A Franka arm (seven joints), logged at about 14 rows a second.
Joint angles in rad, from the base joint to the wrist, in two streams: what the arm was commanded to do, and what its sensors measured. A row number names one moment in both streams.
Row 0, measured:
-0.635 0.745 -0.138 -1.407 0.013 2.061 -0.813
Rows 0 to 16, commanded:
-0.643 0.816 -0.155 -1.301 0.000 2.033 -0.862
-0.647 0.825 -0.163 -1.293 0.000 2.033 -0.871
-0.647 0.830 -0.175 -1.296 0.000 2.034 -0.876
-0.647 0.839 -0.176 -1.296 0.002 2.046 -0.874
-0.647 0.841 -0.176 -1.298 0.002 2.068 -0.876
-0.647 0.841 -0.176 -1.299 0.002 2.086 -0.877
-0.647 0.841 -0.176 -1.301 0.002 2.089 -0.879
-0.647 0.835 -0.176 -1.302 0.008 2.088 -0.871
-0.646 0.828 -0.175 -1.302 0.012 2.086 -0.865
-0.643 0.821 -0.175 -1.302 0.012 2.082 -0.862
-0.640 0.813 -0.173 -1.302 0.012 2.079 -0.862
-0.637 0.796 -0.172 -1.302 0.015 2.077 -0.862
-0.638 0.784 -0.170 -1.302 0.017 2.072 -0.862
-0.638 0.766 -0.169 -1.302 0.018 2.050 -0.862
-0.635 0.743 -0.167 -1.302 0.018 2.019 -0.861
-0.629 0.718 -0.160 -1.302 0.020 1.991 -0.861
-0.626 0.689 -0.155 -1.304 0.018 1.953 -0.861
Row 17, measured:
-0.632 0.761 -0.168 -1.288 0.011 2.024 -0.860
